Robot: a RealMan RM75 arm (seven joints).
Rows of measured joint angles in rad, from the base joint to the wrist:
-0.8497 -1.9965 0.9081 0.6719 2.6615 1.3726 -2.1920
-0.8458 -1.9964 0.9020 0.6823 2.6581 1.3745 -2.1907
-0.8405 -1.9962 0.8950 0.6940 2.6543 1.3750 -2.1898
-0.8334 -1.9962 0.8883 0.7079 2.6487 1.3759 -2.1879
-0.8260 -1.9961 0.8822 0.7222 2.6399 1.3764 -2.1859
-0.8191 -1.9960 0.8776 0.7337 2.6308 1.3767 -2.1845
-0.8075 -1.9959 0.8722 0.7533 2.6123 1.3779 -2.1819
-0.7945 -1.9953 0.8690 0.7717 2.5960 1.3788 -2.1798
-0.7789 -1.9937 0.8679 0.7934 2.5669 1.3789 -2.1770
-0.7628 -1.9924 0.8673 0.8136 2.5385 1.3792 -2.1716
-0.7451 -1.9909 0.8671 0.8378 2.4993 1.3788 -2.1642
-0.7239 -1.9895 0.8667 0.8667 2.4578 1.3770 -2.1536
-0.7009 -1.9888 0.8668 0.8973 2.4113 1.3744 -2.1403
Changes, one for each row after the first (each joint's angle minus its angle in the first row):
0.0039 0.0001 -0.0061 0.0104 -0.0034 0.0019 0.0013
0.0092 0.0003 -0.0131 0.0221 -0.0072 0.0024 0.0022
0.0163 0.0003 -0.0198 0.0360 -0.0128 0.0033 0.0041
0.0237 0.0004 -0.0259 0.0503 -0.0216 0.0038 0.0061
0.0306 0.0005 -0.0305 0.0618 -0.0307 0.0041 0.0075
0.0422 0.0006 -0.0359 0.0814 -0.0492 0.0053 0.0101
0.0552 0.0012 -0.0391 0.0998 -0.0655 0.0062 0.0122
0.0708 0.0028 -0.0402 0.1215 -0.0946 0.0063 0.0150
0.0869 0.0041 -0.0408 0.1417 -0.1230 0.0066 0.0204
0.1046 0.0056 -0.0410 0.1659 -0.1622 0.0062 0.0278
0.1258 0.0070 -0.0414 0.1948 -0.2037 0.0044 0.0384
0.1488 0.0077 -0.0413 0.2254 -0.2502 0.0018 0.0517

